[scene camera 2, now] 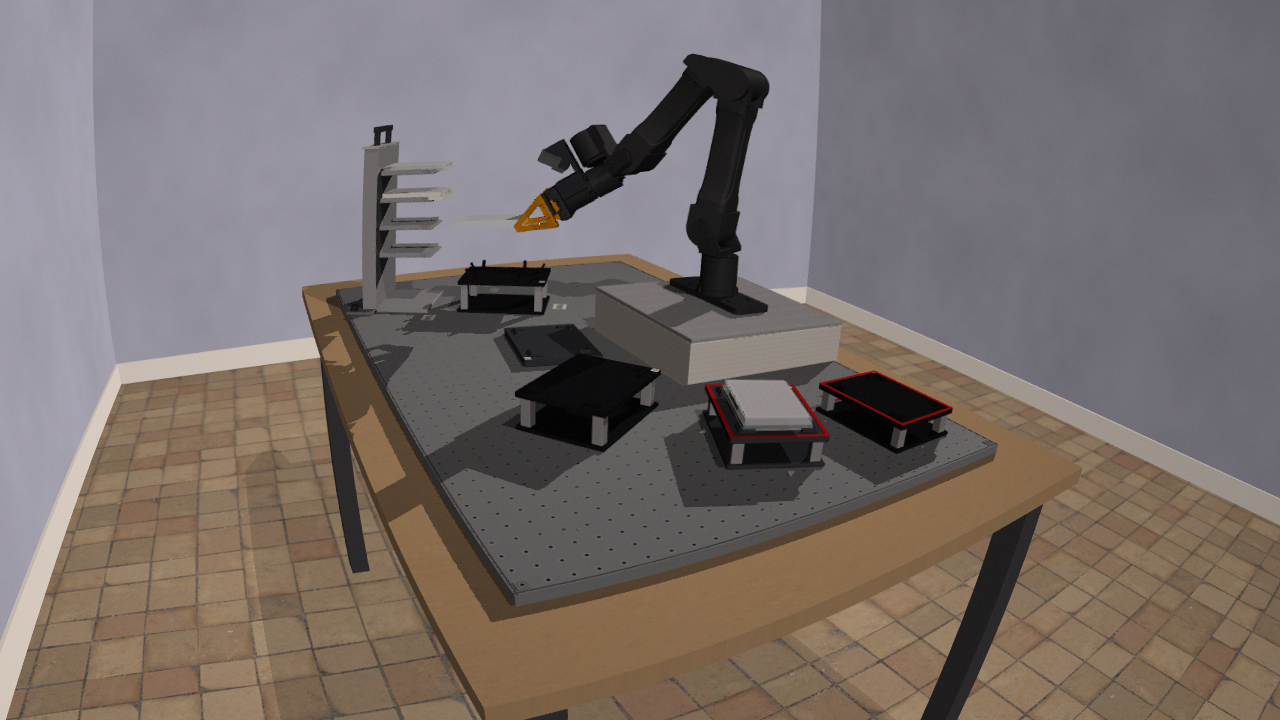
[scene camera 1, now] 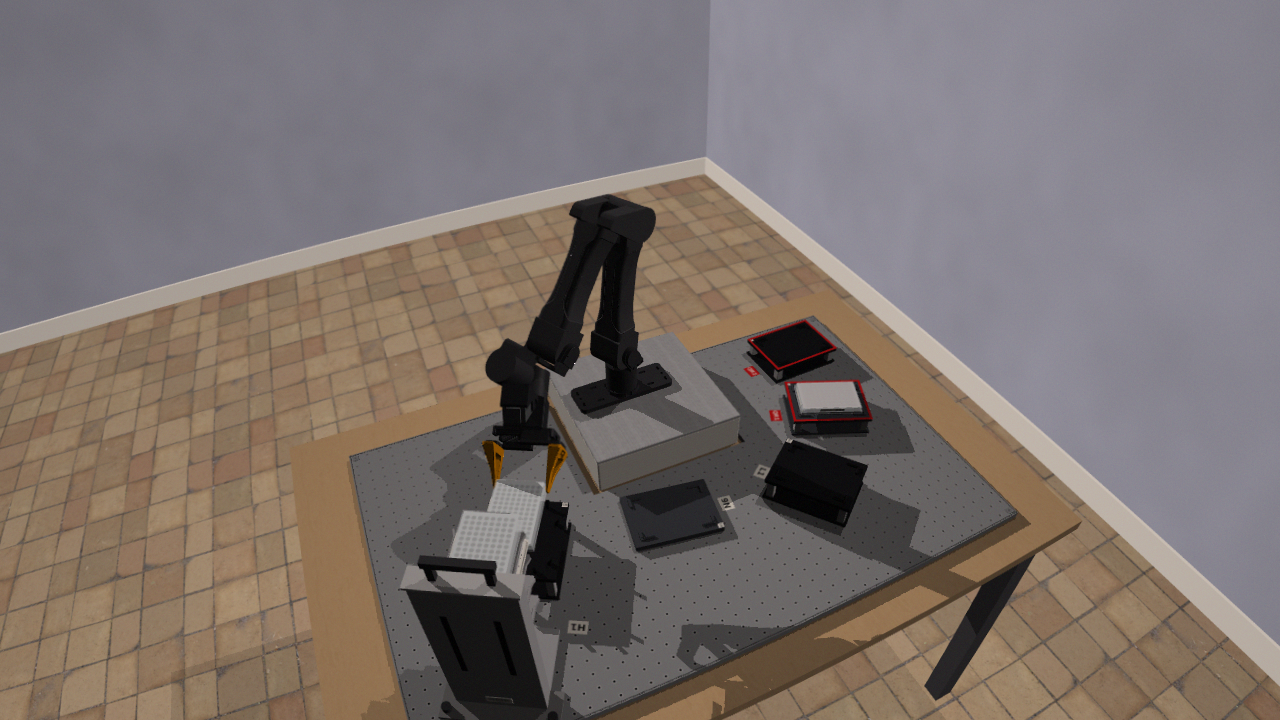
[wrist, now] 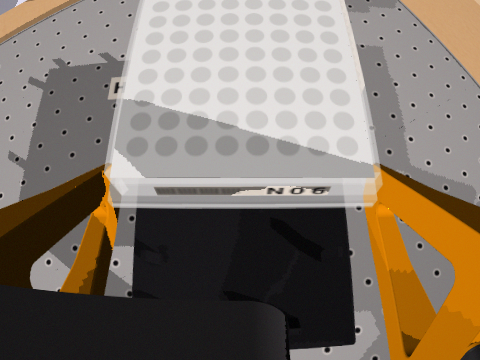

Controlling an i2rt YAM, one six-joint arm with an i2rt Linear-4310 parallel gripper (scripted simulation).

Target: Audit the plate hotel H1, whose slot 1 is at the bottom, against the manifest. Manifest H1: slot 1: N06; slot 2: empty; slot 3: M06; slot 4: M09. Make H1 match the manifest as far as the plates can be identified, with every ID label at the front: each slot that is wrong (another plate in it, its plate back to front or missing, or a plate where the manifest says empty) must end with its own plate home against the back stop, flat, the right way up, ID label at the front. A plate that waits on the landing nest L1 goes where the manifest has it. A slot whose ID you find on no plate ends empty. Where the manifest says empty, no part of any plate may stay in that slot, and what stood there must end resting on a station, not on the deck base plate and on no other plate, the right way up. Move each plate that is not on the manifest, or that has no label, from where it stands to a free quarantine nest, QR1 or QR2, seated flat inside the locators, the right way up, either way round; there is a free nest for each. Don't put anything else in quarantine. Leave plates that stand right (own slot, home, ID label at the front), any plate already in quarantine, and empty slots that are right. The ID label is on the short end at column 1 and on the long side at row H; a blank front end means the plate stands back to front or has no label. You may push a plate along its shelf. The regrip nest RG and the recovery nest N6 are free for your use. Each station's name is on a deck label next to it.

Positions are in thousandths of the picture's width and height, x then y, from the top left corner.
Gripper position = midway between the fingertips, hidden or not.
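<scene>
Gripper, mine (scene camera 1: 407,683), (scene camera 2: 405,313), (wrist: 505,496). Plate hotel H1 (scene camera 1: 368,860), (scene camera 2: 296,381). Flat recovery nest N6 (scene camera 1: 526,715), (scene camera 2: 436,478). Black regrip nest RG (scene camera 1: 429,752). Black landing nest L1 (scene camera 1: 636,658).
</scene>
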